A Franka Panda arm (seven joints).
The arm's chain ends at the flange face. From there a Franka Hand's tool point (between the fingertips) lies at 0.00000 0.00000 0.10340 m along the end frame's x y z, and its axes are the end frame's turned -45 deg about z.
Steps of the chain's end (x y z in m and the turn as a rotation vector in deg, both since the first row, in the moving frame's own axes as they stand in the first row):
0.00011, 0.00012, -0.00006, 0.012, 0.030, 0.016
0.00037, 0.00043, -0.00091, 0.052, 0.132, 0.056
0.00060, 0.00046, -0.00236, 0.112, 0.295, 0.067
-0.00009, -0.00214, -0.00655, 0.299, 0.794, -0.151
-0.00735, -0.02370, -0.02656, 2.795, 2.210, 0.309
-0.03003, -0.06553, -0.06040, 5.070, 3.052, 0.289
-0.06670, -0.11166, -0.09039, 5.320, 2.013, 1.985
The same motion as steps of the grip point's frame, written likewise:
0.00005, 0.00019, -0.00006, -0.013, 0.030, 0.016
0.00019, 0.00067, -0.00091, -0.057, 0.130, 0.056
0.00062, 0.00098, -0.00236, -0.129, 0.288, 0.067
0.00285, -0.00095, -0.00656, -0.350, 0.773, -0.151
0.01795, -0.02268, -0.02676, 0.414, 3.539, 0.309
0.03545, -0.07012, -0.06095, 1.427, 5.743, 0.289
0.04120, -0.13017, -0.09090, 2.338, 5.185, 1.985

